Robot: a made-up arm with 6 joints. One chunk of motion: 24 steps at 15 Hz.
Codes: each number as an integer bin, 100 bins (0 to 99) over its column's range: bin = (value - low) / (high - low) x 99, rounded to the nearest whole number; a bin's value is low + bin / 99 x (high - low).
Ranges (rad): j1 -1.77..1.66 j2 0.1..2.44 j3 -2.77..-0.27 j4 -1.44..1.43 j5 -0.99..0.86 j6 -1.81..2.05
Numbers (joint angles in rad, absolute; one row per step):
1: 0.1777 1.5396 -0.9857 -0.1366 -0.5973 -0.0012
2: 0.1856 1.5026 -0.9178 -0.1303 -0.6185 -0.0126
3: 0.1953 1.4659 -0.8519 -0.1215 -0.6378 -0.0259
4: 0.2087 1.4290 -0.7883 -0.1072 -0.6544 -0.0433
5: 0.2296 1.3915 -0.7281 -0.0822 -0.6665 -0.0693
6: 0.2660 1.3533 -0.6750 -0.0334 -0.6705 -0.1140
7: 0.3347 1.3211 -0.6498 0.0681 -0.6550 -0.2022
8: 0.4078 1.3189 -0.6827 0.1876 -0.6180 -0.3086
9: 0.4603 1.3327 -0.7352 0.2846 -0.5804 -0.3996
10: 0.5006 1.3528 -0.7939 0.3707 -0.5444 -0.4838
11: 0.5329 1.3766 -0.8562 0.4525 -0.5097 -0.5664
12: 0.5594 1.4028 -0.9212 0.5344 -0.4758 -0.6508
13: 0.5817 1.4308 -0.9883 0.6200 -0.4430 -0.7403
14: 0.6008 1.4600 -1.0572 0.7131 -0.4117 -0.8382
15: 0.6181 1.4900 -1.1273 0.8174 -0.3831 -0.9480
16: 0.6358 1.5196 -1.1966 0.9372 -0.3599 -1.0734
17: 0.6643 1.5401 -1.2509 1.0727 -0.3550 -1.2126
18: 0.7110 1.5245 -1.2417 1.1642 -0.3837 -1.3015
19: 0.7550 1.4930 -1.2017 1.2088 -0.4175 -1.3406
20: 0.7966 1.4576 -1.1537 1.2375 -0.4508 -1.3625
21: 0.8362 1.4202 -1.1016 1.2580 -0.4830 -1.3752
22: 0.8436 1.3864 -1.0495 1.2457 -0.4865 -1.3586
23: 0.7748 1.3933 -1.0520 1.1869 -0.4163 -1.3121
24: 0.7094 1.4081 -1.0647 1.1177 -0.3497 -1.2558
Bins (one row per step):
1: 56 61 71 45 21 46
2: 56 59 73 45 20 46
3: 57 58 76 45 19 46
4: 57 56 78 46 18 45
5: 58 55 81 47 17 45
6: 59 53 83 49 17 43
7: 61 52 84 52 18 41
8: 63 52 83 56 20 39
9: 64 52 81 59 22 36
10: 66 53 78 62 24 34
11: 66 54 76 65 26 32
12: 67 55 73 68 28 30
13: 68 56 71 71 29 27
14: 68 58 68 74 31 25
15: 69 59 65 78 32 22
16: 69 60 62 82 34 19
17: 70 61 60 87 34 15
18: 72 60 61 90 32 13
19: 73 59 62 91 31 12
20: 74 57 64 92 29 11
21: 75 56 66 93 27 11
22: 75 54 68 93 27 12
23: 73 55 68 91 31 13
24: 72 55 68 88 34 14

